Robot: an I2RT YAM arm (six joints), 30 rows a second.
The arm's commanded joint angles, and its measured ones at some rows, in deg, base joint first. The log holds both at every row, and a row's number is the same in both.
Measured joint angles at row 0:
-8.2 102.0 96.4 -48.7 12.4 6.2
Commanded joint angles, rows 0 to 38:
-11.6 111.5 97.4 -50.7 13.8 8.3
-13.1 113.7 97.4 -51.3 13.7 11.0
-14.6 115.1 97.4 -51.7 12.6 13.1
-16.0 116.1 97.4 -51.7 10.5 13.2
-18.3 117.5 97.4 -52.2 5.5 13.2
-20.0 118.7 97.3 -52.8 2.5 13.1
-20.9 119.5 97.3 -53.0 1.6 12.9
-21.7 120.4 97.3 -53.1 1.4 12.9
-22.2 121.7 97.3 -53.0 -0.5 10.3
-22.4 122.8 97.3 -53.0 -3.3 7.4
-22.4 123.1 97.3 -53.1 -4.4 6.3
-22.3 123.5 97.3 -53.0 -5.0 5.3
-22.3 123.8 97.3 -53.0 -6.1 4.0
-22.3 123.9 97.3 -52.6 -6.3 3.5
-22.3 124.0 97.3 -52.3 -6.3 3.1
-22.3 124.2 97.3 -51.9 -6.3 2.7
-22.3 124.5 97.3 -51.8 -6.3 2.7
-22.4 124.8 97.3 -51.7 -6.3 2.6
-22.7 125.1 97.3 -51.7 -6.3 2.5
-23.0 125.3 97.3 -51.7 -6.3 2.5
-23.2 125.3 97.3 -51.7 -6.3 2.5
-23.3 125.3 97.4 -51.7 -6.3 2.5
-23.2 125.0 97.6 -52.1 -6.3 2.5
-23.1 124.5 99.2 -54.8 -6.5 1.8
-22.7 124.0 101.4 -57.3 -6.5 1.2
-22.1 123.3 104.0 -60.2 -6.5 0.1
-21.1 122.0 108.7 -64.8 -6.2 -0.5
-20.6 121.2 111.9 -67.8 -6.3 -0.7
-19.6 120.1 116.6 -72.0 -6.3 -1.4
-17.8 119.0 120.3 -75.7 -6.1 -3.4
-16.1 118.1 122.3 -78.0 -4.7 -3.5
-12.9 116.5 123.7 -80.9 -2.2 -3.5
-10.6 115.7 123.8 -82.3 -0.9 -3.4
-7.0 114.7 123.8 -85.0 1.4 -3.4
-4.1 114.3 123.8 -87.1 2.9 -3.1
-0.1 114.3 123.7 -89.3 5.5 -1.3
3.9 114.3 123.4 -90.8 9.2 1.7
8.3 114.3 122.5 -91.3 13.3 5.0
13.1 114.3 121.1 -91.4 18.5 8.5
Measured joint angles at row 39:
4.1 115.5 122.8 -90.8 6.2 0.2
